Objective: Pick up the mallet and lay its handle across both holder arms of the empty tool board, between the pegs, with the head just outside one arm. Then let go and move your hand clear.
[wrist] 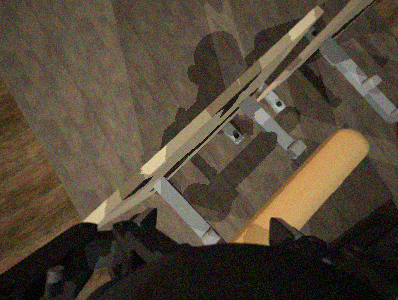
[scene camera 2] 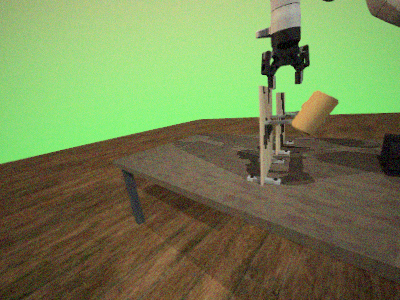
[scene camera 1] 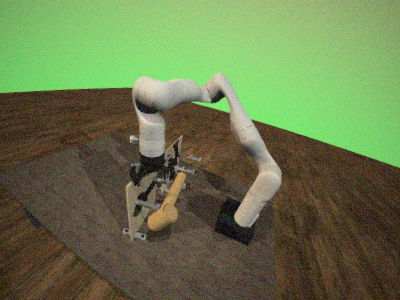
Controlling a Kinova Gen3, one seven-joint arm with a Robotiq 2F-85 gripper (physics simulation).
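Where they show: gripper, between the fingertips: (wrist: 212, 225) (scene camera 2: 285, 86) (scene camera 1: 153, 182); arm's base, origin of its link: (scene camera 1: 242, 219).
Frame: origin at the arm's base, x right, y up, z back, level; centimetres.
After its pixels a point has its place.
The wooden mallet (scene camera 1: 170, 202) @(y 15.9, x -23.0, z -29.8 cm) (scene camera 2: 315, 112) @(y 14.4, x -31.7, z -28.5 cm) (wrist: 310, 185) @(y 15.9, x -11.9, z -34.1 cm) lies with its handle across the two grey holder arms of the near board (scene camera 1: 129, 212) @(y 9.9, x -31.0, z -42.3 cm) (scene camera 2: 262, 135) @(y 8.0, x -31.1, z -42.1 cm) (wrist: 155, 162) @(y 22.7, x -24.4, z -44.0 cm), just outside the visible inner pegs. Its head is outside the near arm; the outer pegs are hidden. The far board (scene camera 2: 281, 107) @(y 13.1, x 12.6, z -49.8 cm) stands behind, with bare holder arms, one seen at the right of the wrist view. My gripper (scene camera 2: 285, 82) @(y 21.7, x -23.2, z -37.8 cm) (wrist: 212, 225) @(y 21.7, x -23.2, z -37.8 cm) is open and empty, above the near board's top edge and beside the mallet, not touching it. In scene camera 1 its fingers are partly hidden.
The black robot base (scene camera 1: 235, 222) @(y 0.1, x -4.1, z -3.0 cm) (scene camera 2: 391, 155) @(y -2.4, x -6.7, z -10.7 cm) stands on the table (scene camera 1: 75, 200) @(y -9.2, x -30.8, z -82.1 cm) (scene camera 2: 210, 187) @(y -9.2, x -41.3, z -56.9 cm), on the mallet's side of the boards. Small grey feet (scene camera 2: 263, 179) @(y -7.2, x -30.7, z -42.2 cm) hold the near board upright. The table's front edge runs in front of the boards.
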